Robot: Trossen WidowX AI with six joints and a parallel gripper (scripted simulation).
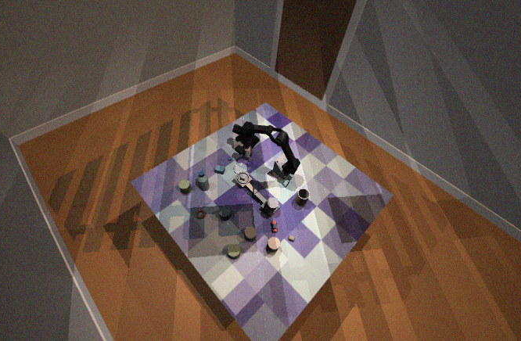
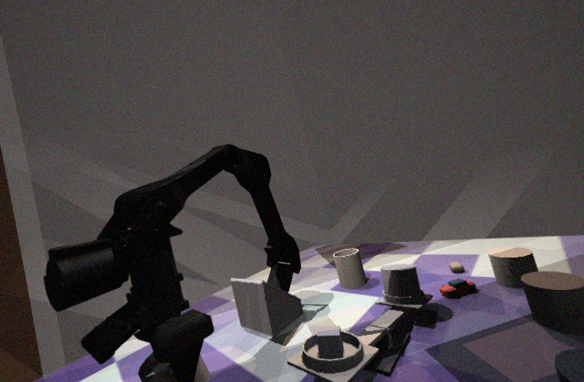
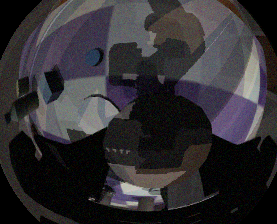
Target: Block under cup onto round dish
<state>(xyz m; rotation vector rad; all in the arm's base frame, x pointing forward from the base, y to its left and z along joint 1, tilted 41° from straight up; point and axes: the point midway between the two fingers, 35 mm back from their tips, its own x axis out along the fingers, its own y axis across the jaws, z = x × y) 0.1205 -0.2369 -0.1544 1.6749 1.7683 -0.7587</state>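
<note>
My gripper tip is 17 cm short of the block, 15 cm to the right of it and 1 cm below it. From my gripper tip the other things lie so: bottle 38 cm ahead, 4 cm above, 1 cm to the right; balance beam 27 cm to the left, 17 cm ahead, 4 cm below; red toy car 51 cm to the left, 24 cm ahead, 6 cm below.
</note>
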